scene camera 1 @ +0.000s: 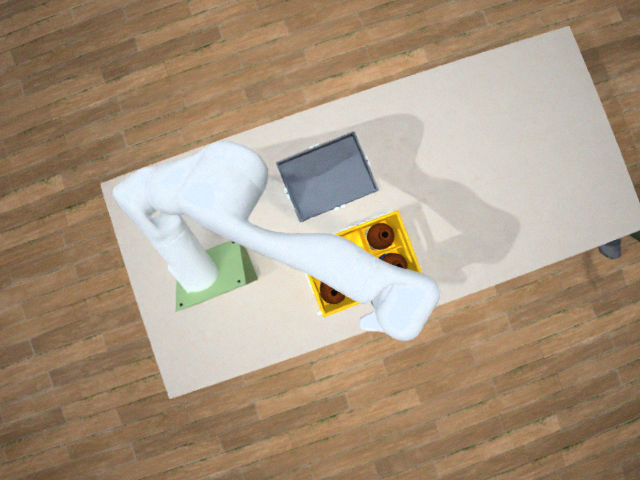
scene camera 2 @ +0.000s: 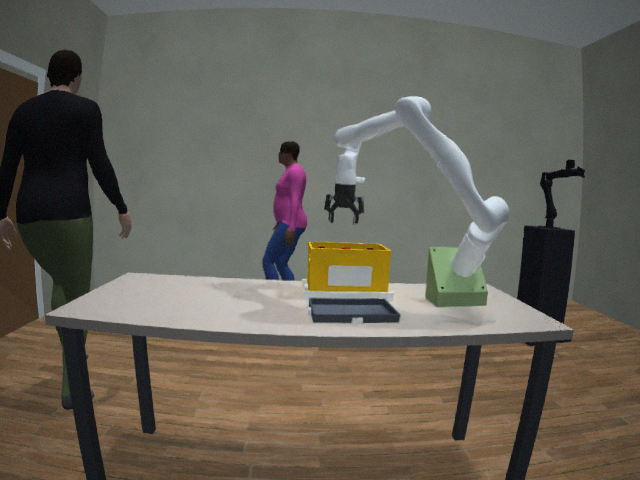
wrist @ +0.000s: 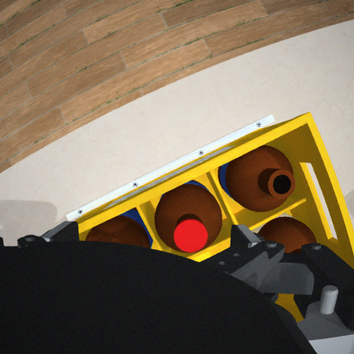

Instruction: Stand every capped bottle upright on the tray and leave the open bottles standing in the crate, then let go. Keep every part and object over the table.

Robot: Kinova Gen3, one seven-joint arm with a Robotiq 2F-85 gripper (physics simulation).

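Places are measured from the arm's base along level axes (x right, y ahead, z up), in millimetres.
Where they show: gripper, between the fingertips: (scene camera 2: pixel 343 223); arm's base, origin of its link: (scene camera 1: pixel 202 277) (scene camera 2: pixel 462 266).
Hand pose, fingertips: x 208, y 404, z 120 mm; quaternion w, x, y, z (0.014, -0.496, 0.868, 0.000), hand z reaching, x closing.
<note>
Things, the pixels of their top centre, and the offset from my fingertips. "spot": a spot on its surface instead. Level surfaces: height alone.
- yellow crate, centre of its top: (scene camera 1: pixel 361 263) (scene camera 2: pixel 347 245) dx -72, dy -8, dz -74 mm
- base-side front corner, a spot on its surface: (scene camera 1: pixel 332 292) spot: dx -34, dy -104, dz -86 mm
- far front corner, a spot on its surface: (scene camera 1: pixel 393 258) spot: dx -45, dy +81, dz -126 mm
- far back corner, a spot on its surface: (scene camera 1: pixel 378 237) spot: dx -112, dy +66, dz -114 mm
- dark grey tray, centre of its top: (scene camera 1: pixel 327 176) (scene camera 2: pixel 352 305) dx -339, dy +23, dz -223 mm
- table's, height of its surface: dz -249 mm
The yellow crate (scene camera 1: pixel 406 232) (scene camera 2: pixel 317 268) (wrist: pixel 323 160) holds several brown bottles upright in its compartments. A red-capped bottle (wrist: pixel 186 205) stands in the middle of the front row; the arm hides it in scene camera 1. Open bottles show at the base-side front corner (scene camera 1: pixel 332 292) (wrist: pixel 252 175), the far front corner (scene camera 1: pixel 393 258) (wrist: pixel 117 232) and the far back corner (scene camera 1: pixel 378 237). Another bottle (wrist: pixel 287 232) is partly behind a finger, its mouth hidden. My gripper (scene camera 2: pixel 343 222) (wrist: pixel 153 241) is open and empty, above the crate. The dark grey tray (scene camera 1: pixel 330 180) (scene camera 2: pixel 356 316) is empty.
The green wedge base (scene camera 1: pixel 230 268) (scene camera 2: pixel 454 291) carries the arm. White strips (scene camera 2: pixel 351 295) (wrist: pixel 167 170) run along the crate's foot. The crate stands near the table's (scene camera 1: pixel 516 129) (scene camera 2: pixel 180 310) front edge. Two people (scene camera 2: pixel 56 155) (scene camera 2: pixel 291 196) stand beyond the table.
</note>
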